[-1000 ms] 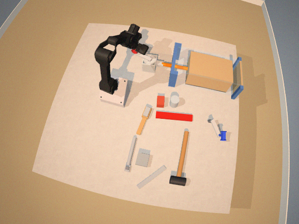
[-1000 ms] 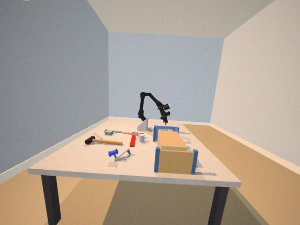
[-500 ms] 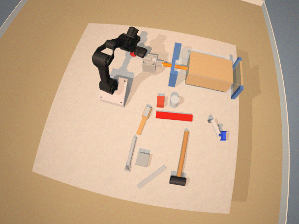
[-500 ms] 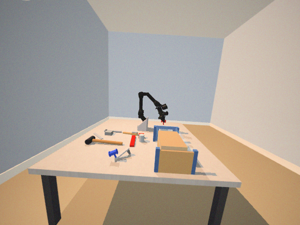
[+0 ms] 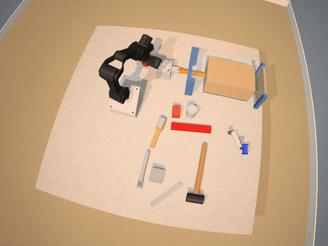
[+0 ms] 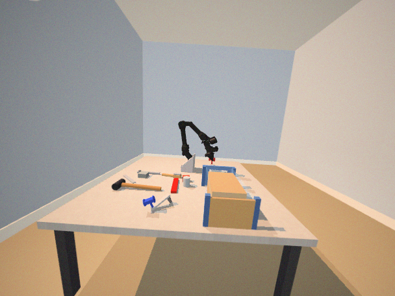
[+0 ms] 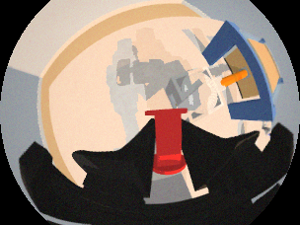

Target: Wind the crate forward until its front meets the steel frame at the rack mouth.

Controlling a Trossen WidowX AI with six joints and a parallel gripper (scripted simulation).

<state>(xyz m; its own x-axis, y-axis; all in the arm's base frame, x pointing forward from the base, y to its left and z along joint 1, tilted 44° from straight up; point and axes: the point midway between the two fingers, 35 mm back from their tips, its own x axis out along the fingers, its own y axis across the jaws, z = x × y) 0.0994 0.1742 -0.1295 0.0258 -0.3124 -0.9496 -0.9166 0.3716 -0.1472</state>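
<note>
Right now my gripper tip is 250 mm short of the blue frame and 30 mm above it. The rest, counted from my gripper tip: winch: 100 mm below, 70 mm ahead; then red knob: 10 mm to the right, 10 mm behind; then brush: 380 mm to the right, 120 mm below, 110 mm ahead.
</note>
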